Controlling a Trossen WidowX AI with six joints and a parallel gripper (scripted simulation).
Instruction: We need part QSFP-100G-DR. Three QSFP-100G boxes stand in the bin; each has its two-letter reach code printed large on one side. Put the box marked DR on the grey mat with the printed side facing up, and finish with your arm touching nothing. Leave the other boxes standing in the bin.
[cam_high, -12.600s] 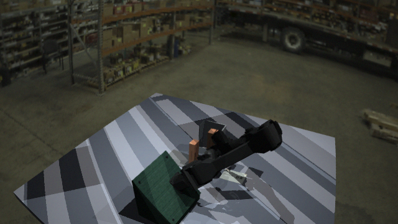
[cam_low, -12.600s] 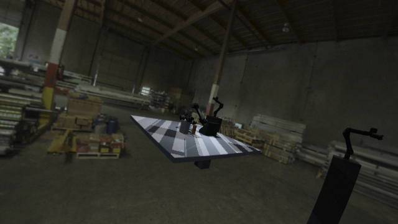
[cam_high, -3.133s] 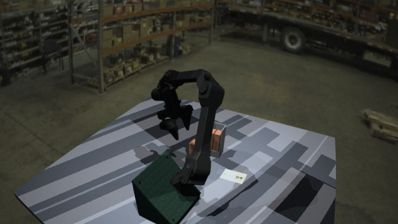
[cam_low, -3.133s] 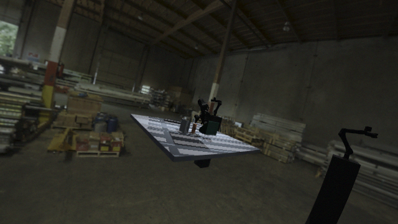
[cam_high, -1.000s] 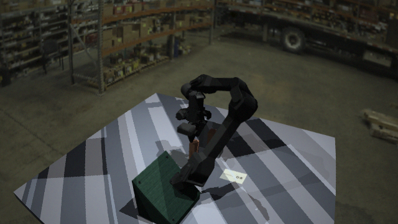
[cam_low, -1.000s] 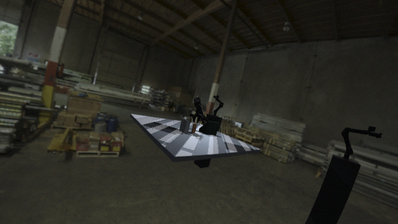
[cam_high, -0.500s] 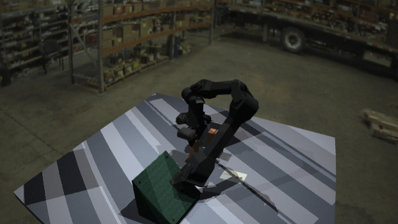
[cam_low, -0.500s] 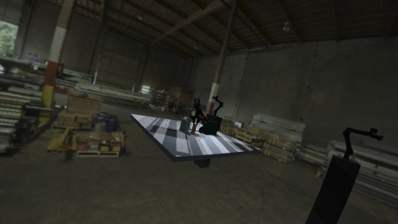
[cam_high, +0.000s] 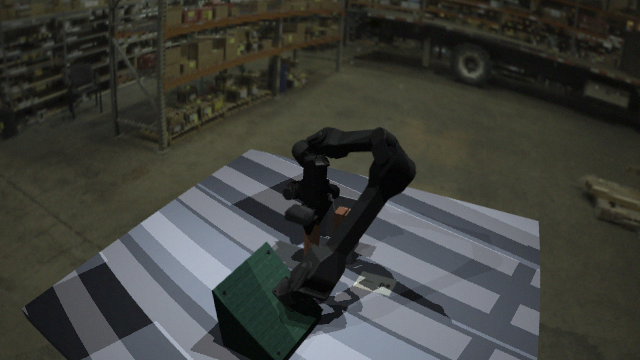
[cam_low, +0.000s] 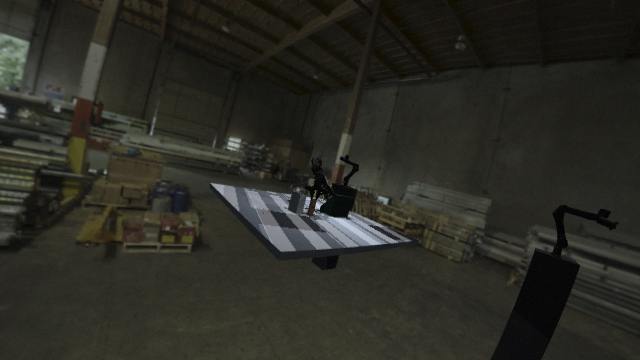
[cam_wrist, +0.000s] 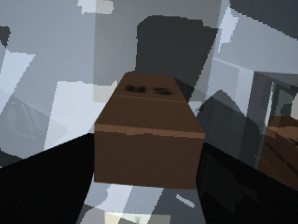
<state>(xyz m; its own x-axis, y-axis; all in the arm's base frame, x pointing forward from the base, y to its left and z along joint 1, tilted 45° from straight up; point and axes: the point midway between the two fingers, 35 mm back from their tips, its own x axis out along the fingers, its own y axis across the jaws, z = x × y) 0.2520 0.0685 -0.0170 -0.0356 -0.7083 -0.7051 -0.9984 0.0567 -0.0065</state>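
My gripper tip is 60 mm to the right of the grey mat and 110 mm above it. The rest, counted from my gripper tip: white card 200 mm to the right, 110 mm below.
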